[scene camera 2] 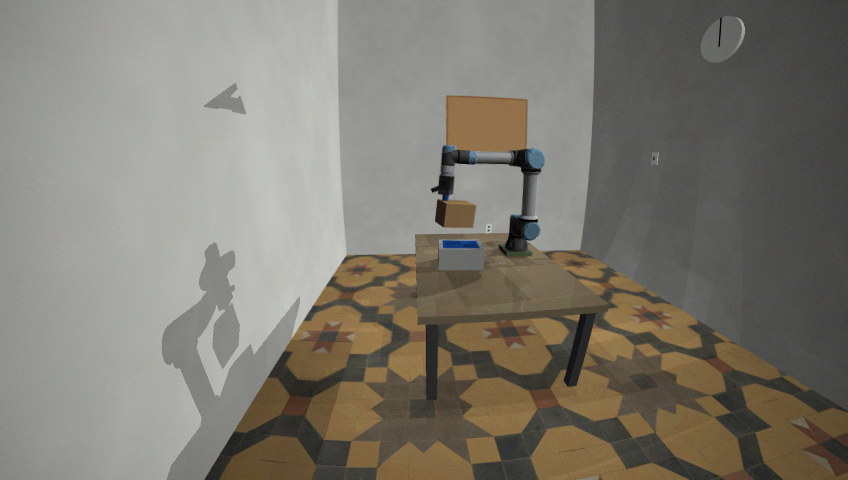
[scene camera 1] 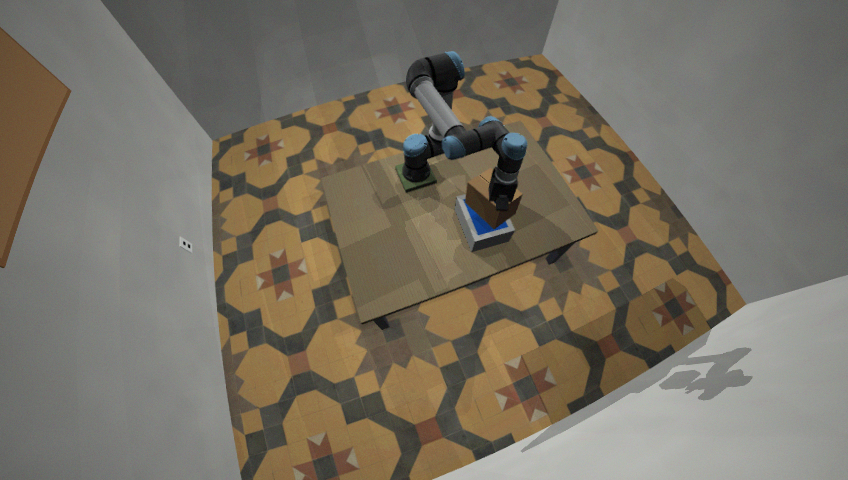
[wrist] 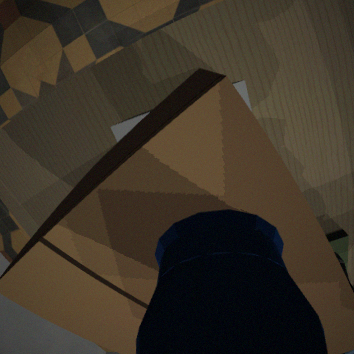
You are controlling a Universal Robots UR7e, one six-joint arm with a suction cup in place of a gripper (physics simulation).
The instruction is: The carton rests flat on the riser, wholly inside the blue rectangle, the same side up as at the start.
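Places are measured from the arm's base along level axes (x ahead, y left, z up), in millimetres.
Pixels of known places: hand at its tool point: (wrist: 214, 225); arm's base at its link origin: (scene camera 2: 516, 248) (scene camera 1: 416, 171).
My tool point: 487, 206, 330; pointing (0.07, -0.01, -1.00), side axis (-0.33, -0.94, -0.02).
Ahead of a thing's pixels: the offset from my tool point to its top centre, as dx, dy, dz. Level surfaces: height alone.
The brown carton {-58, +14, +17} (scene camera 1: 480, 199) (scene camera 2: 457, 214) (wrist: 260, 165) hangs in the air under my suction gripper (scene camera 2: 445, 197) (wrist: 220, 235). The blue cup is on the carton's top face, and the carton is held. The carton is turned relative to the riser; whether it is slightly tilted, I cannot tell. The white-grey riser {-91, +26, -235} (scene camera 1: 492, 240) (scene camera 2: 461, 258) (wrist: 129, 129) stands on the table below, with a visible gap under the carton in scene camera 2. The blue rectangle {-91, +26, -235} (scene camera 1: 484, 224) (scene camera 2: 452, 244) on its top is partly hidden by the carton in scene camera 1 and does not show in the wrist view.
The wooden table {dz -355} (scene camera 1: 386, 261) (scene camera 2: 505, 291) carries the riser near one edge. The arm's base stands on a green plate (scene camera 1: 421, 185) (scene camera 2: 515, 252) at the table's other side. The arm reaches over from there. Walls surround the table.
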